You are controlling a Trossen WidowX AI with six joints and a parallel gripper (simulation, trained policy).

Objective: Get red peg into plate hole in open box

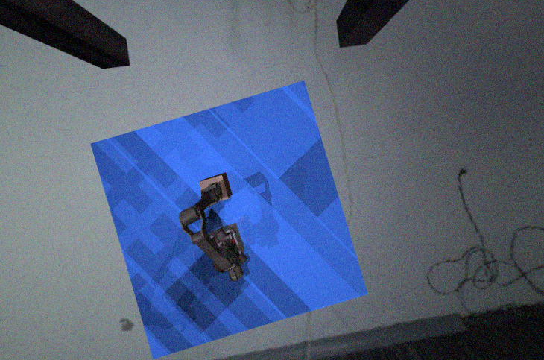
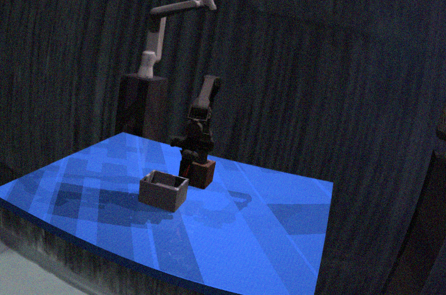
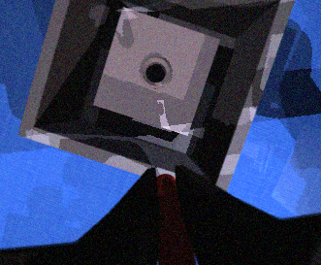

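Now: gripper tip 12 cm above the grey box, 5 cm to the left of it and 4 cm short of it. The rest, counted from my gripper tip: red peg 2 cm to the left, 2 cm above, 1 cm behind.
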